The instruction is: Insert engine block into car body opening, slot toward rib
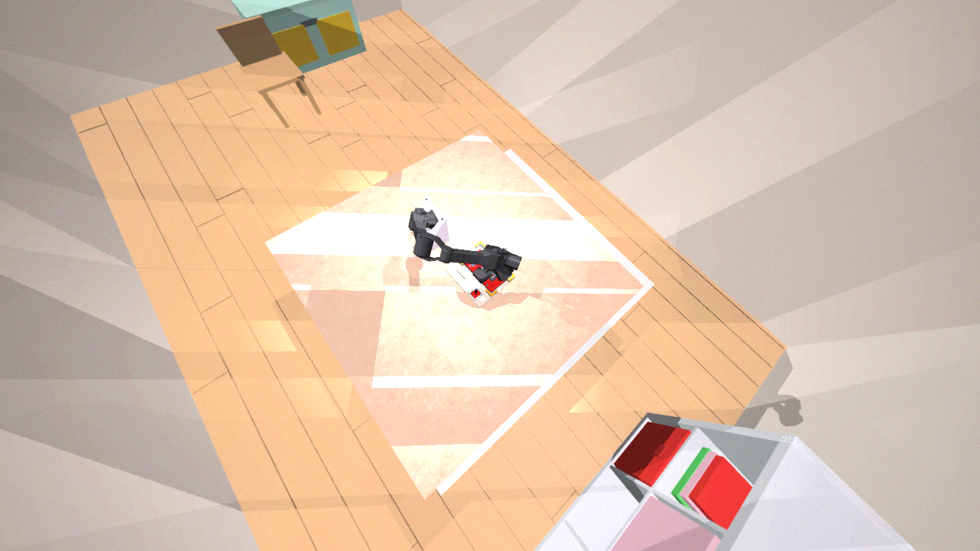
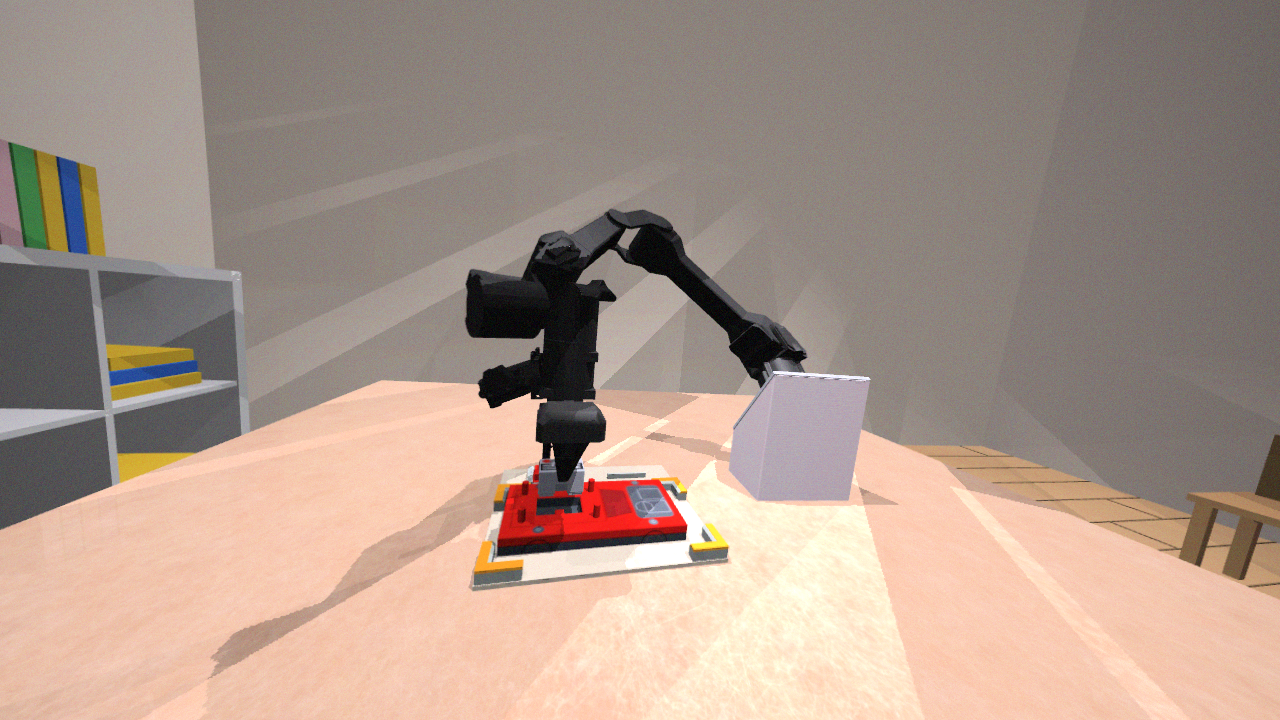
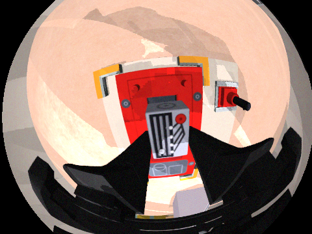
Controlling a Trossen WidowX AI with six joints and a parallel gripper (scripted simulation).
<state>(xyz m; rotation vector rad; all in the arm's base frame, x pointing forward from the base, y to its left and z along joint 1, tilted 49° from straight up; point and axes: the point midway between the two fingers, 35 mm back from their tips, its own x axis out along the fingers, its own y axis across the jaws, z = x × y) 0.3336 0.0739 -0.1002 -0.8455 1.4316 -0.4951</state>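
The grey engine block lies 10 mm below my gripper tip. The rest, counted from my gripper tip: black post (100 mm to the right, 30 mm below, 30 mm ahead).
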